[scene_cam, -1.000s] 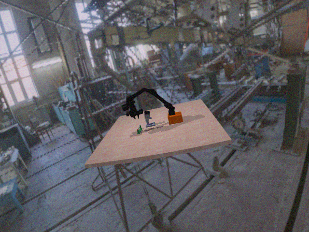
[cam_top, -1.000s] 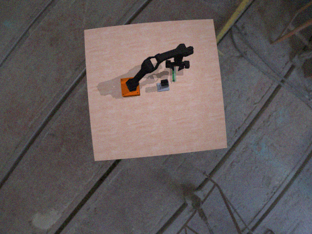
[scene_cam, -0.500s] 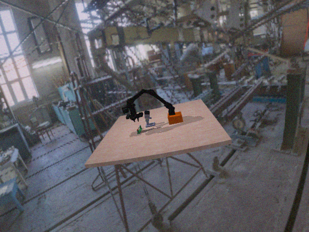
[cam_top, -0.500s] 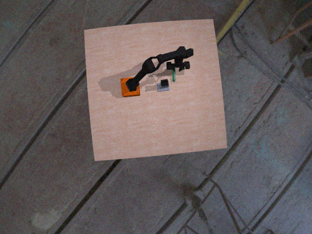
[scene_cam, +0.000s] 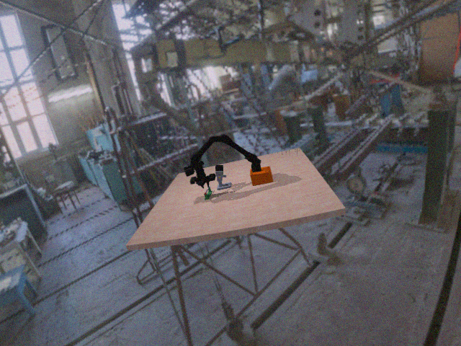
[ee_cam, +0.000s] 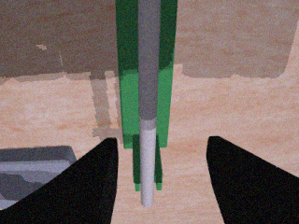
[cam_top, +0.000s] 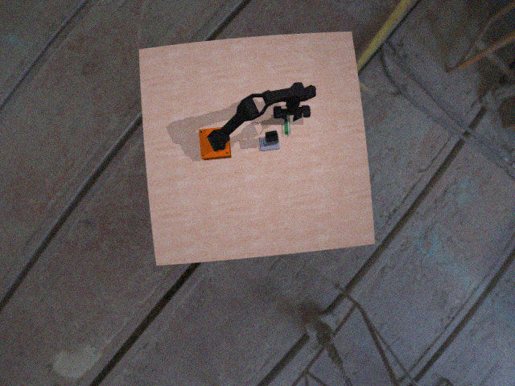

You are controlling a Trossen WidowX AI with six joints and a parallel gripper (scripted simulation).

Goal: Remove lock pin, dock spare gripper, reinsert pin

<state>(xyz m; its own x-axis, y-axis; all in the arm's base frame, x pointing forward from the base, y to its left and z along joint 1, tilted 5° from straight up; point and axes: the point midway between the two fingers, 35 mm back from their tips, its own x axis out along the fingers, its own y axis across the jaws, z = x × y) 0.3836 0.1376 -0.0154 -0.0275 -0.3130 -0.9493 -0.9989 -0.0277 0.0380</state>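
Right now the green bar is 10 mm to the left of my gripper tip and 40 mm below it. Round my gripper tip: spare gripper 100 mm behind, 110 mm to the right, 60 mm above; mount 100 mm behind, 110 mm to the right, 10 mm below.
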